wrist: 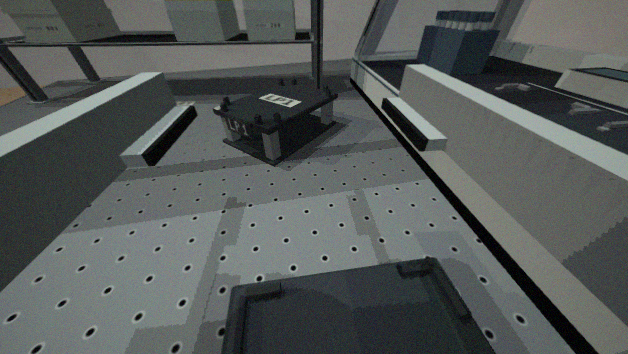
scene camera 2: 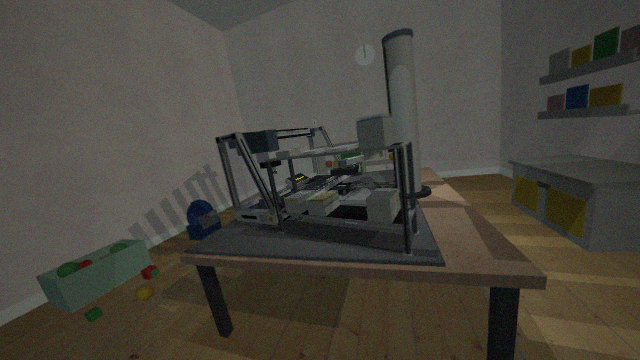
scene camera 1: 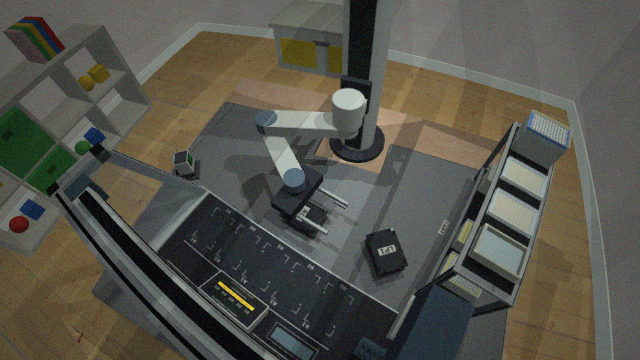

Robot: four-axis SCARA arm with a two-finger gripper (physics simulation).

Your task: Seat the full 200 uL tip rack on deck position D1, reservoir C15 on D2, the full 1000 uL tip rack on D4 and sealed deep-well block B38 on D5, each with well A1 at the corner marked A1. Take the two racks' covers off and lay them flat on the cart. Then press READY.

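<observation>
My gripper (scene camera 1: 337, 218) (wrist: 290, 90) is partly open and empty, low over the dark, flat regrip nest (wrist: 350, 315). The deck (scene camera 1: 367, 305) shows marked positions D1 (scene camera 1: 342, 287), D2 (scene camera 1: 310, 266) and D4 (scene camera 1: 252, 228) with no labware on them. A tall blue-rimmed rack (scene camera 1: 549, 131), two pale plates (scene camera 1: 525, 177) (scene camera 1: 514, 212) and an open tray-like reservoir (scene camera 1: 498, 251) stand on the shelf's upper level. Yellow-topped racks (scene camera 1: 465, 232) (scene camera 1: 464, 285) are lower down. The wrist view shows a box marked 200 (wrist: 270, 22). I cannot read C15 or B38.
A black stand marked LP1 (scene camera 1: 392, 264) (wrist: 310, 97) stands ahead of the gripper. The deck's raised edge runs beside one finger. The shelf unit (scene camera 1: 492, 277) (wrist: 150, 44) is at the right in scene camera 1. A panel (scene camera 1: 236, 296) has a yellow bar; a screen (scene camera 1: 290, 342) lies beside it.
</observation>
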